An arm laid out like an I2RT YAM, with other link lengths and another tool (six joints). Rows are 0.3 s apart.
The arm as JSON. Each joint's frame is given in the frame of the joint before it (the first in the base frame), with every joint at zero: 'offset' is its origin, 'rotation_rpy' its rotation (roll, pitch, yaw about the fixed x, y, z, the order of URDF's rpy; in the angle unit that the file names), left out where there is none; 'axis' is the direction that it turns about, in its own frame. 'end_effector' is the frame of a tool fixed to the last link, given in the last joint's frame.
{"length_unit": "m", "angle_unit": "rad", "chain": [
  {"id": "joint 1", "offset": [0.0, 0.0, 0.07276], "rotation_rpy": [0.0, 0.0, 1.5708], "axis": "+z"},
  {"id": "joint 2", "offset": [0.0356, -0.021, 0.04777], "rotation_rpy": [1.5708, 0.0, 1.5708], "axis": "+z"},
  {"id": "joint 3", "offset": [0.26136, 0.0, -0.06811], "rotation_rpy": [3.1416, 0.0, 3.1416], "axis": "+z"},
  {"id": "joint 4", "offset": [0.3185, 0.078, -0.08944], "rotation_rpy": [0.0, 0.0, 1.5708], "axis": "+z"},
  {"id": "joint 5", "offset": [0.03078, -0.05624, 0.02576], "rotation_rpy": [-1.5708, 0.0, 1.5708], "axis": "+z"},
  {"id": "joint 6", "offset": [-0.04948, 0.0, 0.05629], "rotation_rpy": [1.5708, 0.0, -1.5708], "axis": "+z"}
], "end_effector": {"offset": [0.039, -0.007, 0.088], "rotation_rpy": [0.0, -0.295, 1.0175]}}
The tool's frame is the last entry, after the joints.
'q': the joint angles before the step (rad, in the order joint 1, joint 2, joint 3, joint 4, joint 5, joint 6). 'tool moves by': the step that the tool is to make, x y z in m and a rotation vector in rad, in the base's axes. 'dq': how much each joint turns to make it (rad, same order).
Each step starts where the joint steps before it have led.
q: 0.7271, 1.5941, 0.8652, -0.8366, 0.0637, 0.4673
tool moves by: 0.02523, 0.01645, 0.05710, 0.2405, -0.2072, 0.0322
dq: -0.0380, -0.2322, -0.0150, 0.0990, -0.0584, -0.0609
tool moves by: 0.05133, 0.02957, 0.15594, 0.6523, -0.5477, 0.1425
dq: -0.1592, -0.3933, -0.0450, 0.4742, -0.3501, -0.0672
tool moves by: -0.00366, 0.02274, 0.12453, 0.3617, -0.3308, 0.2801
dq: -0.0854, -0.0577, 0.0630, 0.4106, -0.3826, 0.1199
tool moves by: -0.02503, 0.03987, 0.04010, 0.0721, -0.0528, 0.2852
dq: 0.0523, 0.0864, 0.0988, 0.1612, -0.2213, 0.1251
